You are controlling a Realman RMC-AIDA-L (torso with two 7-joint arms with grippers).
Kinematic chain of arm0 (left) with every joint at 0, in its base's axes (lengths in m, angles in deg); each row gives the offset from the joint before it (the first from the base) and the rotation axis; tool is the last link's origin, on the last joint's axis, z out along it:
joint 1: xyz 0 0 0.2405 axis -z
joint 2: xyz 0 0 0 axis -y
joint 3: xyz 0 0 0.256 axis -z
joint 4: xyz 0 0 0 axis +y
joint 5: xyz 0 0 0.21 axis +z
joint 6: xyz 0 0 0 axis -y
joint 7: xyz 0 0 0.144 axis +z
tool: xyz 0 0 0
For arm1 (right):
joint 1: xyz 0 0 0.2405 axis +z
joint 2: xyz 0 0 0 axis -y
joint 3: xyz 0 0 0.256 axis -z
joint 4: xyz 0 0 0 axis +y
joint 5: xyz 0 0 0.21 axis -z
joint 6: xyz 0 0 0 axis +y
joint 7: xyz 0 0 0.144 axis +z
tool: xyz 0 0 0
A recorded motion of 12 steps. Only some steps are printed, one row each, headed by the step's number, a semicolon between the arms.
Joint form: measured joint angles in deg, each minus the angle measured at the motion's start. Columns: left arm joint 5, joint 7, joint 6, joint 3, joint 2, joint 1, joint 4; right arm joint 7, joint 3, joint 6, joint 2, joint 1, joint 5, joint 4.
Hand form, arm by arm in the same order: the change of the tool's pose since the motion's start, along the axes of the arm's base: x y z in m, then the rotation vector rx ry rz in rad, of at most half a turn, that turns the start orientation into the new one. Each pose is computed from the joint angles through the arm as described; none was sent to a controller.
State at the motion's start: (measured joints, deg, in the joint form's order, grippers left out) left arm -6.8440 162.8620 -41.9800 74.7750 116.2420 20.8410 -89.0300; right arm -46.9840 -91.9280 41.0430 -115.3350 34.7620 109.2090 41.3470
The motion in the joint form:
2: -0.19 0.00 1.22 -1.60 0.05 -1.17 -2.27; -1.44 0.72 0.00 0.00 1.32 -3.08 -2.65
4: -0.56 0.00 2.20 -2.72 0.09 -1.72 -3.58; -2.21 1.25 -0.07 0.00 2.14 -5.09 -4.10
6: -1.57 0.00 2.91 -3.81 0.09 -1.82 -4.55; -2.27 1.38 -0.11 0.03 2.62 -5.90 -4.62
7: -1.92 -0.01 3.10 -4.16 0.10 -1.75 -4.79; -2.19 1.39 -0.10 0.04 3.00 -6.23 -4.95
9: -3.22 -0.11 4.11 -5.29 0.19 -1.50 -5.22; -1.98 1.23 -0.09 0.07 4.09 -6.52 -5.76
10: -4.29 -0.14 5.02 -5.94 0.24 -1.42 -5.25; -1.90 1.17 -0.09 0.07 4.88 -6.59 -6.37
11: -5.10 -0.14 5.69 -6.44 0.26 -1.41 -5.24; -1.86 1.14 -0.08 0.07 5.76 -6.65 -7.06
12: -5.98 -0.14 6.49 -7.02 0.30 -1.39 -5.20; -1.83 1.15 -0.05 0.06 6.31 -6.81 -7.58
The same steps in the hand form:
2: 0.0102 -0.0067 -0.0027 -0.0047 -0.0205 -0.0423; -0.0013 -0.0003 -0.0060 -0.0181 0.0203 -0.0085
4: 0.0181 -0.0110 -0.0052 -0.0107 -0.0384 -0.0729; -0.0031 0.0000 -0.0093 -0.0264 0.0347 -0.0130
6: 0.0267 -0.0149 -0.0091 -0.0251 -0.0612 -0.0989; -0.0050 0.0012 -0.0100 -0.0273 0.0431 -0.0156
7: 0.0296 -0.0160 -0.0106 -0.0307 -0.0685 -0.1071; -0.0065 0.0022 -0.0104 -0.0281 0.0474 -0.0172
9: 0.0387 -0.0195 -0.0161 -0.0494 -0.0971 -0.1324; -0.0105 0.0056 -0.0108 -0.0295 0.0514 -0.0171
10: 0.0433 -0.0216 -0.0198 -0.0614 -0.1192 -0.1452; -0.0132 0.0077 -0.0114 -0.0320 0.0510 -0.0151
11: 0.0462 -0.0233 -0.0226 -0.0707 -0.1350 -0.1534; -0.0161 0.0099 -0.0122 -0.0357 0.0493 -0.0119
12: 0.0494 -0.0253 -0.0258 -0.0810 -0.1528 -0.1628; -0.0177 0.0110 -0.0130 -0.0388 0.0498 -0.0119

